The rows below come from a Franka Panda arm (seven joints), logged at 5 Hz.
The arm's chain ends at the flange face. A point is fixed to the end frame.
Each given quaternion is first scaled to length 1.
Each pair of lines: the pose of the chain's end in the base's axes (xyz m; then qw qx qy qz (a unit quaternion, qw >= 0)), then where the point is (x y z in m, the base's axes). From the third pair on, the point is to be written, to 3 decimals.
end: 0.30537, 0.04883, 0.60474, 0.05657, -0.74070, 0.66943, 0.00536
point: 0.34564 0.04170 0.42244
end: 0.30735, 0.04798, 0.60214, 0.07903, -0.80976, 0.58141, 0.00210
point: 0.35598 0.05481 0.42188
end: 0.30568, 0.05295, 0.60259, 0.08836, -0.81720, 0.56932, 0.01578
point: 0.352 0.067 0.422
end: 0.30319, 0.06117, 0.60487, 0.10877, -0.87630, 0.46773, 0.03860
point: 0.345 0.095 0.426
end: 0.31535, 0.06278, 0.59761, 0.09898, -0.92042, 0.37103, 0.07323
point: 0.341 0.106 0.418
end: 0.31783, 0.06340, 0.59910, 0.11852, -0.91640, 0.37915, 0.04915
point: 0.354 0.109 0.422
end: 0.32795, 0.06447, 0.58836, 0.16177, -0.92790, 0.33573, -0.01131
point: 0.388 0.120 0.420
